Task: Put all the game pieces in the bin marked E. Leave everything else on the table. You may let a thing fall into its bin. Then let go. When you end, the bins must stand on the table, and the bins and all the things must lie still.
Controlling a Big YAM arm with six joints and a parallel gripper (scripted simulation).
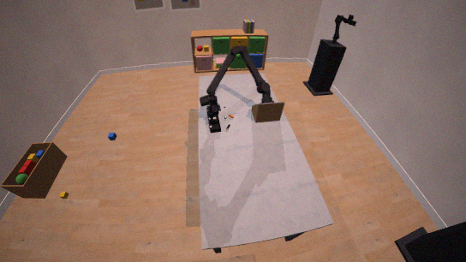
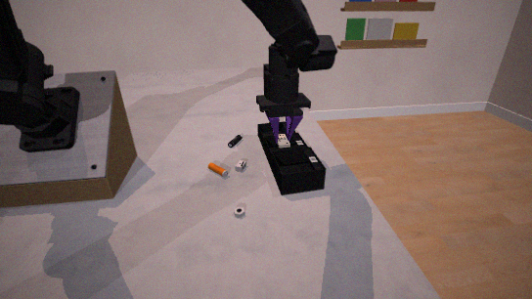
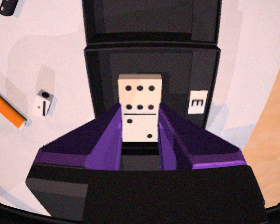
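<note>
The black three-compartment bin tray lies 3 cm below my hand and 1 cm ahead of it. Also, from my hand: black battery (10 cm behind, 9 cm to the left, 4 cm below); cream domino (right at my hand); orange battery (14 cm behind, 4 cm below, 3 cm to the right).
</note>
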